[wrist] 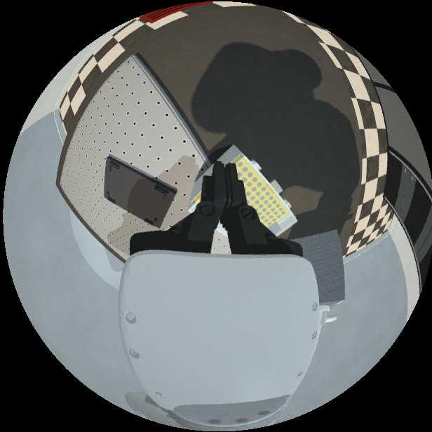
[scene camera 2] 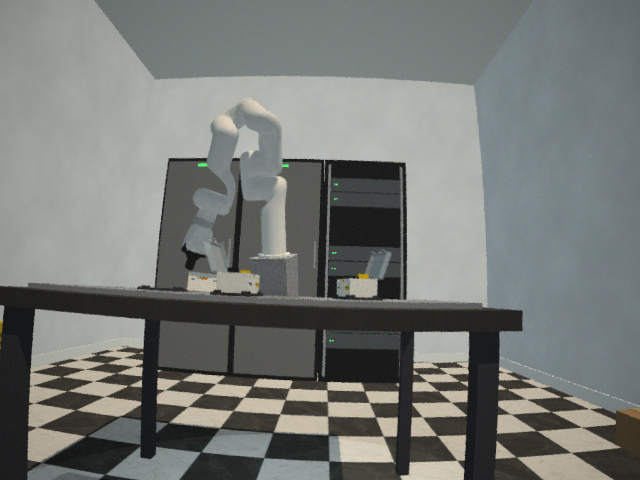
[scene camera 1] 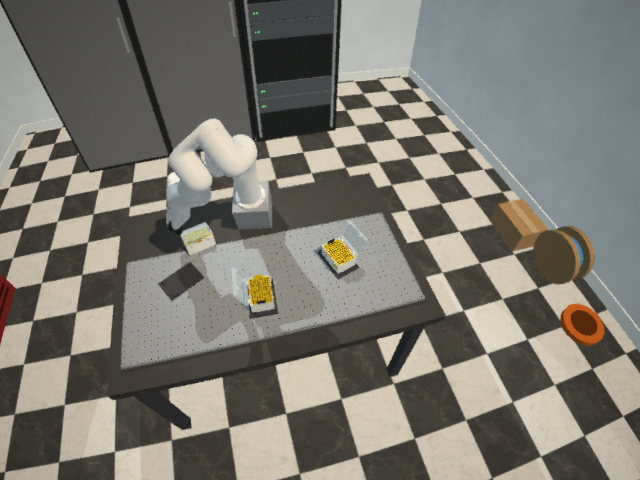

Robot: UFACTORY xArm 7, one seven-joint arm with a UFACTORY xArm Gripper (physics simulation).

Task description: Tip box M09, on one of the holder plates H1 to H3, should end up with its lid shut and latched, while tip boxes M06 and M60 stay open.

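Pixels of known places: gripper, between the fingertips: (scene camera 2: 188, 269) (scene camera 1: 178, 232); arm's base, origin of its link: (scene camera 2: 274, 256) (scene camera 1: 250, 196).
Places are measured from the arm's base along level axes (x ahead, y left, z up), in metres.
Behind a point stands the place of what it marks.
Observation:
A tip box (scene camera 1: 198, 240) @[x 0.121, y -0.239, z -0.095 m] (scene camera 2: 200, 282) @[x 0.128, y -0.247, z -0.119 m] (wrist: 265, 198) stands off the holder plates at the pegboard's back edge. Its clear lid looks down; whether it is latched cannot be told. My gripper (scene camera 1: 175, 226) @[x 0.085, y -0.320, z -0.070 m] (scene camera 2: 190, 266) @[x 0.085, y -0.320, z -0.070 m] (wrist: 220, 175) is shut and empty, just above and beside this box at its left back in scene camera 1. One tip box (scene camera 1: 260, 290) (scene camera 2: 237, 283) sits on a dark holder plate at front centre with its lid (scene camera 1: 237, 284) @[x 0.397, y -0.081, z -0.049 m] (scene camera 2: 216, 256) @[x 0.397, y -0.080, z -0.047 m] up. Another tip box (scene camera 1: 338, 255) (scene camera 2: 357, 287) sits on a plate at right, lid (scene camera 1: 355, 235) @[x 0.254, y 0.392, z -0.043 m] (scene camera 2: 378, 264) @[x 0.248, y 0.390, z -0.044 m] up. Labels are unreadable.
A bare dark holder plate (scene camera 1: 180, 280) @[x 0.273, y -0.323, z -0.147 m] (wrist: 140, 191) lies on the left of the pegboard (scene camera 1: 377, 289) @[x 0.448, y 0.442, z -0.154 m] (wrist: 135, 107). The arm's grey base block (scene camera 1: 252, 215) @[x 0.065, y -0.002, z -0.049 m] (scene camera 2: 279, 273) @[x 0.064, y 0.038, z -0.072 m] (wrist: 326, 265) stands behind the pegboard, to the right of the lidded box in scene camera 1.

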